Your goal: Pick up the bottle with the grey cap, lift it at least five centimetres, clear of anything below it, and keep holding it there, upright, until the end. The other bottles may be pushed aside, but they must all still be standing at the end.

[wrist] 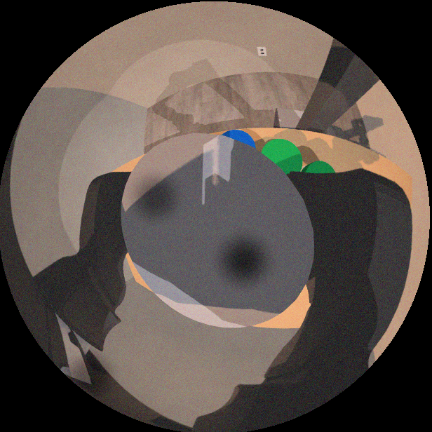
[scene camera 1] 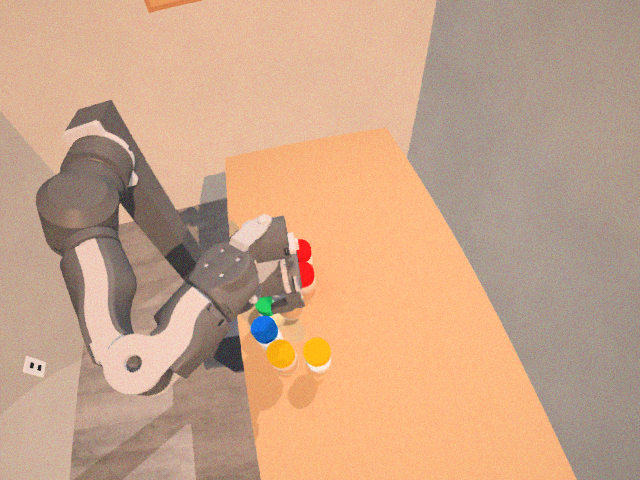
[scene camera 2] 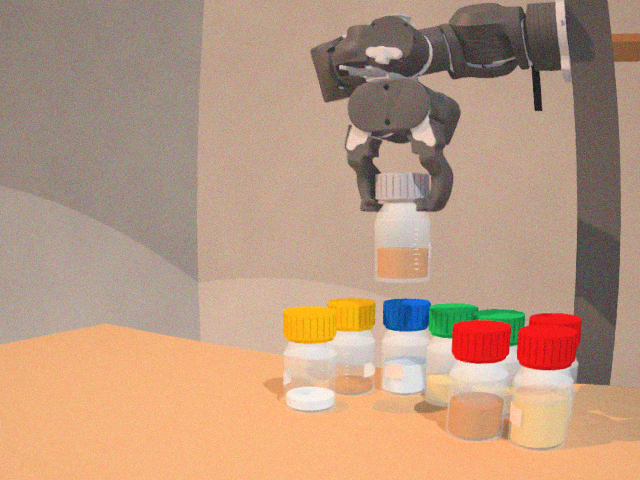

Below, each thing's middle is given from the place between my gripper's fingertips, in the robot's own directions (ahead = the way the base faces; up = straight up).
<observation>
Now: the grey-capped bottle [scene camera 2: 402,235] 20 mm below my hand. From my hand the other things lie so: blue-capped bottle [scene camera 2: 404,346] (150 mm below, 70 mm behind, 20 mm to the right).
</observation>
